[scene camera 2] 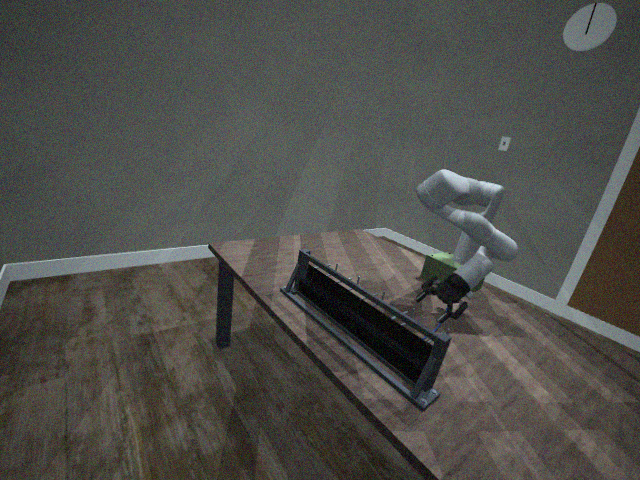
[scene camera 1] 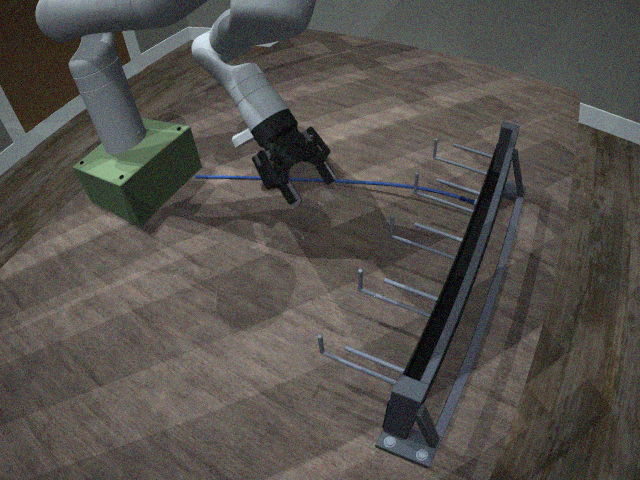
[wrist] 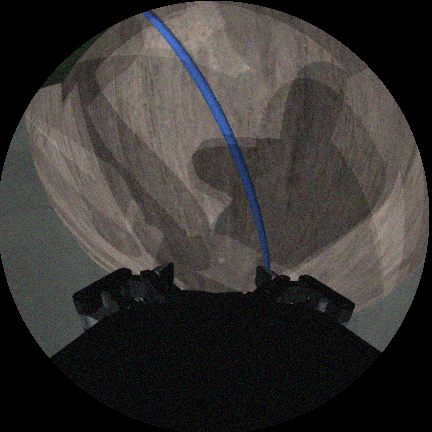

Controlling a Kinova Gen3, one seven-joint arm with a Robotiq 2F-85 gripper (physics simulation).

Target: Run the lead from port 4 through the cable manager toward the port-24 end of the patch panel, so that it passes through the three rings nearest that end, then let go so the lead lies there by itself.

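The blue lead (scene camera 1: 372,182) (wrist: 205,90) runs from beside the green box to the patch panel (scene camera 1: 410,387) (scene camera 2: 361,325), meeting it near its far end in scene camera 1. It passes at the second ring from that end; whether it is inside is unclear. The three rings toward the opposite end, a near one (scene camera 1: 359,358), a middle one (scene camera 1: 395,301) and a farther one (scene camera 1: 423,248), have no lead in them. My gripper (scene camera 1: 311,186) (scene camera 2: 430,308) (wrist: 214,274) is wide open above the table. The lead passes below or behind its fingers and reaches the right fingertip in the wrist view.
A green box (scene camera 1: 165,160) (scene camera 2: 436,263) stands under the arm's base. A small white piece (scene camera 1: 241,137) shows behind the gripper. Upright posts (scene camera 1: 360,279) stand at the rings' outer ends. The table's edge (scene camera 2: 330,370) runs behind the panel.
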